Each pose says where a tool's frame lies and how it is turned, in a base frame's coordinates. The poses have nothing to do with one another.
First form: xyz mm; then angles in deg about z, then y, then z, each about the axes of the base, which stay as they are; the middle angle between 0 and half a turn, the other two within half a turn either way.
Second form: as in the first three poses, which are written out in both.
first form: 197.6, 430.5, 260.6, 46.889, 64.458, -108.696
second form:
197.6, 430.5, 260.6
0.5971, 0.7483, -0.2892
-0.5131, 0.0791, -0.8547
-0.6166, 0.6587, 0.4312

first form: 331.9, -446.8, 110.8, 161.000, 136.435, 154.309
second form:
331.9, -446.8, 110.8
-0.7585, 0.1973, -0.6210
0.0036, 0.9543, 0.2988
0.6516, 0.2244, -0.7246

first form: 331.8, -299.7, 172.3, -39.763, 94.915, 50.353
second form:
331.8, -299.7, 172.3
0.4505, -0.6269, 0.6357
-0.4588, 0.4483, 0.7672
-0.7659, -0.6373, -0.0857

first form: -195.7, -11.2, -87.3, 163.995, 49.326, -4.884
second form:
-195.7, -11.2, -87.3
-0.6007, -0.2609, 0.7557
0.3281, -0.9424, -0.0646
0.7290, 0.2091, 0.6518

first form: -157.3, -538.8, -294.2, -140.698, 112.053, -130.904
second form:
-157.3, -538.8, -294.2
-0.6690, -0.4291, -0.6069
0.1952, 0.6864, -0.7005
0.7172, -0.5871, -0.3755

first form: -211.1, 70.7, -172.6, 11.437, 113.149, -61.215
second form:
-211.1, 70.7, -172.6
-0.0118, 0.8966, 0.4428
0.4332, 0.4036, -0.8059
-0.9012, 0.1823, -0.3931

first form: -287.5, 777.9, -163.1, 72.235, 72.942, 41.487
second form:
-287.5, 777.9, -163.1
-0.5638, -0.4114, 0.7162
0.7727, 0.0435, 0.6333
-0.2917, 0.9104, 0.2933

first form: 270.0, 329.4, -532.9, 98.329, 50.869, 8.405
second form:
270.0, 329.4, -532.9
-0.2351, -0.5966, 0.7674
0.9655, -0.2346, 0.1134
0.1124, 0.7675, 0.6311

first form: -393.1, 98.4, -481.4, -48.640, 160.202, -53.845
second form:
-393.1, 98.4, -481.4
-0.9728, 0.1169, 0.1998
0.0592, 0.9601, -0.2735
-0.2238, -0.2542, -0.9409

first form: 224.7, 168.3, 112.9, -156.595, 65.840, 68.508
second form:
224.7, 168.3, 112.9
0.2320, 0.9135, 0.3343
-0.4950, -0.1850, 0.8490
0.8373, -0.3624, 0.4093

